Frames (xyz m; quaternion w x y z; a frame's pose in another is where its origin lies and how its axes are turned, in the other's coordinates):
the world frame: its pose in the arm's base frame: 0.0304 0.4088 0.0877 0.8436 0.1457 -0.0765 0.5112
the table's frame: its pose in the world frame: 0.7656 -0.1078 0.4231 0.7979 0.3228 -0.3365 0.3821
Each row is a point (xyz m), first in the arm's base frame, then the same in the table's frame.
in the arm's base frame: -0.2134 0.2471 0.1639
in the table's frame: -0.6120 0.8764 -0.0884
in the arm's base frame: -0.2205 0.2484 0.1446
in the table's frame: -0.6290 0.8796 -0.0996
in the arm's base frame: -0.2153 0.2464 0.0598
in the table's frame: -0.7100 0.8682 -0.1227
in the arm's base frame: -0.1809 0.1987 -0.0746
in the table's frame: -0.8555 0.8535 -0.1107
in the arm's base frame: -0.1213 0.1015 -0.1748
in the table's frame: -0.9874 0.8492 -0.0357
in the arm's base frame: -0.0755 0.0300 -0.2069
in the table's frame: -1.0455 0.8486 0.0340
